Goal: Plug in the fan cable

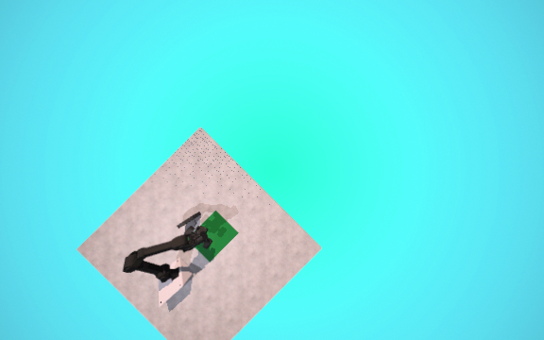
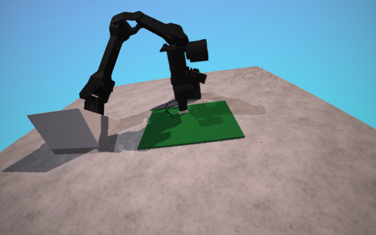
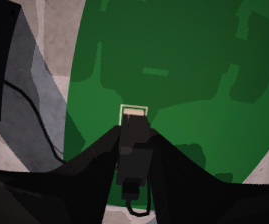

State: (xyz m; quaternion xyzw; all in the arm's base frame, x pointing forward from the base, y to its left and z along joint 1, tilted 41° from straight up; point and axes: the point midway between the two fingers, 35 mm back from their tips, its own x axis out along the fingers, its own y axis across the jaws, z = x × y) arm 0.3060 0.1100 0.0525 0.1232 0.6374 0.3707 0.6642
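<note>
My gripper tip is now 1 cm past the dark fan plug and 1 cm below it. From my gripper tip the other things lie so: black fan (1 cm behind, 13 cm to the left, 3 cm above); then four-pin fan header (1 cm behind, 3 cm below); then green board (2 cm ahead, 6 cm to the right, 4 cm below).
</note>
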